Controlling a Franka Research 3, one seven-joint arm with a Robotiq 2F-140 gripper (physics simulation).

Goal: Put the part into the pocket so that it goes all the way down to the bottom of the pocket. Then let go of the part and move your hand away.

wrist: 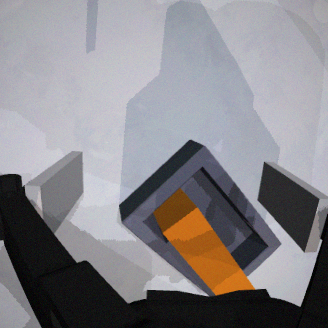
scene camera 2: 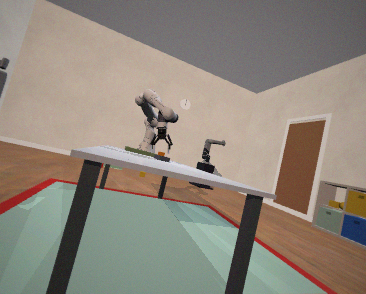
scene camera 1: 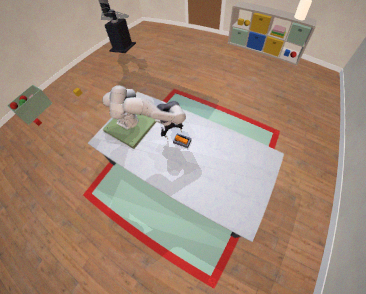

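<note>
An orange block-shaped part (scene camera 1: 181, 139) (scene camera 2: 161, 153) (wrist: 205, 245) is in the opening of a dark grey rectangular pocket block (scene camera 1: 188, 145) (scene camera 2: 164, 159) (wrist: 237, 197) on the table. The part's top stands above the rim. In the wrist view it lies along one side of the opening, with a gap on the other side; its near end is hidden by the gripper body. Whether it is tilted is unclear. My gripper (scene camera 1: 173, 133) (scene camera 2: 162, 145) (wrist: 173, 176) is open and empty above the pocket block, its fingers wide apart and turned at an angle to the part's length.
The light table top (scene camera 1: 230, 175) (scene camera 2: 200, 178) carries a green base board (scene camera 1: 122, 138) under my arm. A shelf unit (scene camera 1: 271, 9) stands by the far wall. A second arm on a black stand (scene camera 1: 119, 36) (scene camera 2: 205, 167) stands on the floor, away from the table.
</note>
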